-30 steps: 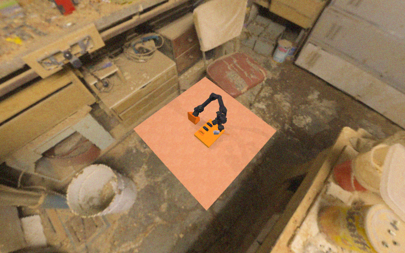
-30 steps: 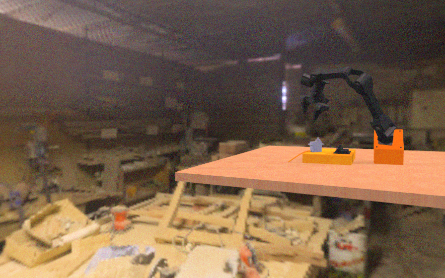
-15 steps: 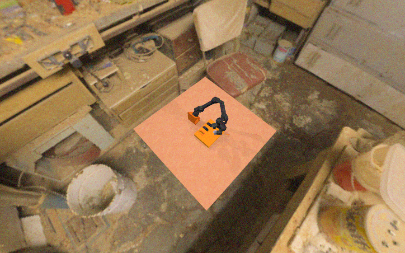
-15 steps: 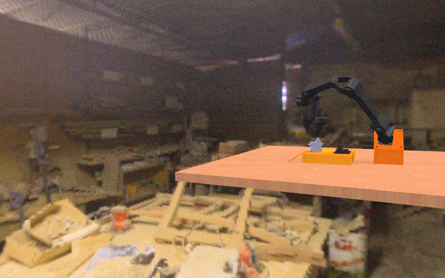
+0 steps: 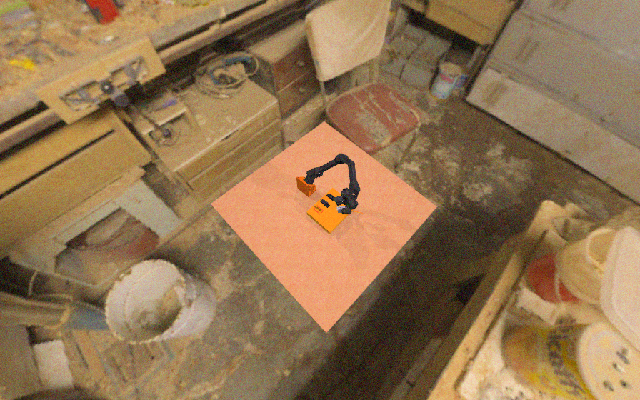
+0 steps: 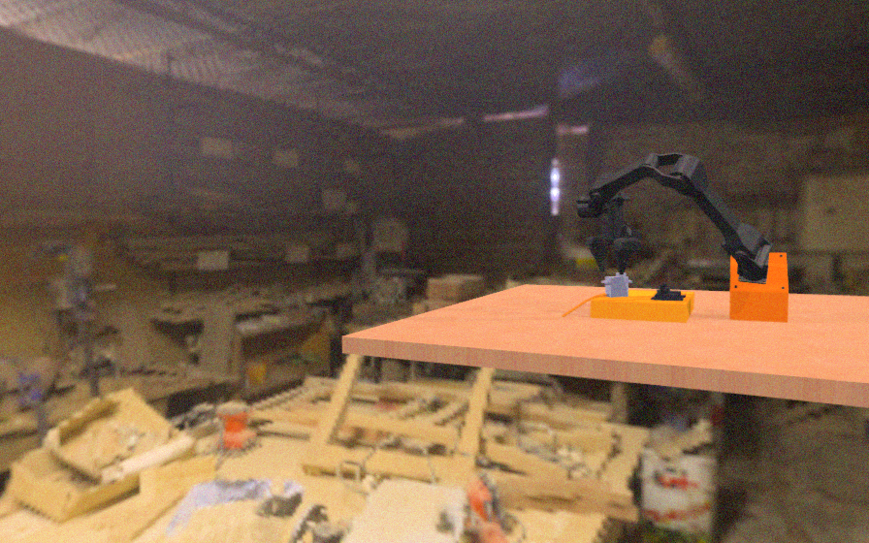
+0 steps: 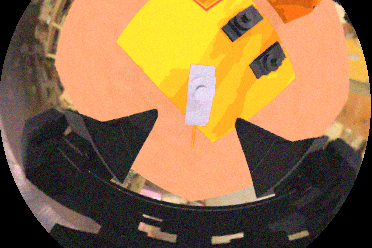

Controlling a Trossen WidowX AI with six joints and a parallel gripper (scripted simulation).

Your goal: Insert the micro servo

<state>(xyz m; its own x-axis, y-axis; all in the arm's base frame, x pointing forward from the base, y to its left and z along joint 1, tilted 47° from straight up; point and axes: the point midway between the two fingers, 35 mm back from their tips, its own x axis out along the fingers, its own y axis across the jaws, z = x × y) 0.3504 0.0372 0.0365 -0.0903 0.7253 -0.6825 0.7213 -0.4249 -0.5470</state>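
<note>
Right now my gripper tip is 90 mm above the robot deck, 50 mm to the left of it and 40 mm past it.
</note>
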